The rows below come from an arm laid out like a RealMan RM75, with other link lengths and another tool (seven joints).
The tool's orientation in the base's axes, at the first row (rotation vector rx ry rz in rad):
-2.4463 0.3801 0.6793
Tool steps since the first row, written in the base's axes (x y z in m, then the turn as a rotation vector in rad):
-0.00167 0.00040 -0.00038 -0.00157 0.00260 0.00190
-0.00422 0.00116 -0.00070 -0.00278 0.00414 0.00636
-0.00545 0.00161 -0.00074 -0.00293 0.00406 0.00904
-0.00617 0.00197 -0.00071 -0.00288 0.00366 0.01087
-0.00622 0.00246 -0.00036 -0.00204 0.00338 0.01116
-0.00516 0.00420 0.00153 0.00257 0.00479 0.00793
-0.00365 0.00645 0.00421 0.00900 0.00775 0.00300
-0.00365 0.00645 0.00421 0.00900 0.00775 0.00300
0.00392 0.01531 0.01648 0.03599 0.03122 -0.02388
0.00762 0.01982 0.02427 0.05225 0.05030 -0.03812
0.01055 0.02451 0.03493 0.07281 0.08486 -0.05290
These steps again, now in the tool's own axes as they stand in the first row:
-0.00123 0.00052 0.00115 -0.00264 -0.00229 0.00079
-0.00326 0.00109 0.00280 -0.00625 -0.00502 -0.00101
-0.00431 0.00124 0.00357 -0.00782 -0.00609 -0.00291
-0.00497 0.00123 0.00403 -0.00873 -0.00661 -0.00446
-0.00526 0.00070 0.00409 -0.00816 -0.00685 -0.00516
-0.00561 -0.00196 0.00337 -0.00274 -0.00840 -0.00380
-0.00607 -0.00556 0.00221 0.00495 -0.01116 -0.00101
-0.00607 -0.00556 0.00221 0.00495 -0.01116 -0.00101
-0.00749 -0.02116 -0.00418 0.03929 -0.02882 0.02159
-0.00917 -0.02973 -0.00848 0.05834 -0.04428 0.03673
-0.01308 -0.03941 -0.01441 0.07947 -0.07361 0.05974

